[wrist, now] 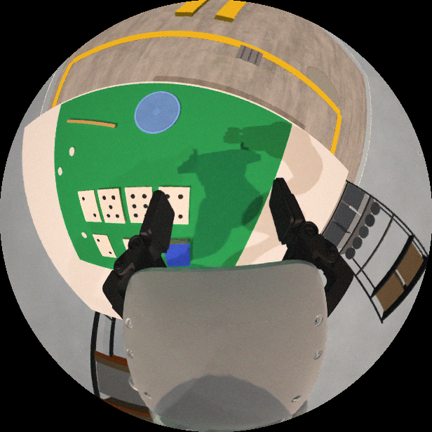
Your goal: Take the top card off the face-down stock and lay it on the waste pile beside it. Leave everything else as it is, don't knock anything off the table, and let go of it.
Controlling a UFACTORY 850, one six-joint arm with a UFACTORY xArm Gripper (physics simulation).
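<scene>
The face-down stock (178,255) shows its blue back at the lower middle of the green mat, with its front part hidden by the gripper's housing. To its left, a strip of a pale card (127,243) shows beside the left finger, mostly hidden; whether it is the waste pile I cannot tell. My gripper (218,195) is wide open and empty above the mat. The stock lies low and left of the gap between the fingertips, close beside the left finger in view.
Face-up cards (111,206) (89,206) lie in a row above the stock, and another pale card (104,245) lies lower left. A blue disc (157,112) and an orange stick (91,123) are farther back on the green mat (120,160). A black-framed rack (392,215) stands off the table's right side.
</scene>
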